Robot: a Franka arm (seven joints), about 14 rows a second.
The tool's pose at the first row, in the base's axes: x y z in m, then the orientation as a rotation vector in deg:
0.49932 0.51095 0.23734 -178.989 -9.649 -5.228
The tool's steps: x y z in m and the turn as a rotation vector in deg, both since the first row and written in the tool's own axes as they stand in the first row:
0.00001 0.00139 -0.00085 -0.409 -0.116 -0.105
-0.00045 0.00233 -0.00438 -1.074 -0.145 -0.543
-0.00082 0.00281 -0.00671 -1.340 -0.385 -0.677
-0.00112 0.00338 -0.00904 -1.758 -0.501 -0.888
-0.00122 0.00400 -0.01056 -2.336 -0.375 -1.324
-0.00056 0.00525 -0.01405 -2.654 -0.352 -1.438
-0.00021 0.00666 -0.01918 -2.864 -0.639 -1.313
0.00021 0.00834 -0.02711 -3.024 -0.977 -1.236
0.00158 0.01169 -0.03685 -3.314 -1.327 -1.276
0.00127 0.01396 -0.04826 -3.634 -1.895 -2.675
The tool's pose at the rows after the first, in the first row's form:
0.49943 0.50956 0.23818 -179.402 -9.818 -5.094
0.49887 0.50852 0.24167 179.201 10.464 5.104
0.49842 0.50797 0.24397 178.918 10.646 4.745
0.49805 0.50734 0.24627 178.474 10.931 4.589
0.49793 0.50669 0.24778 177.845 11.545 4.822
0.49852 0.50546 0.25129 177.514 11.686 4.877
0.49873 0.50402 0.25642 177.317 11.471 4.442
0.49887 0.50228 0.26434 177.162 11.336 3.928
0.50003 0.49895 0.27412 176.861 11.368 3.405
0.49931 0.49649 0.28547 176.334 13.486 2.560

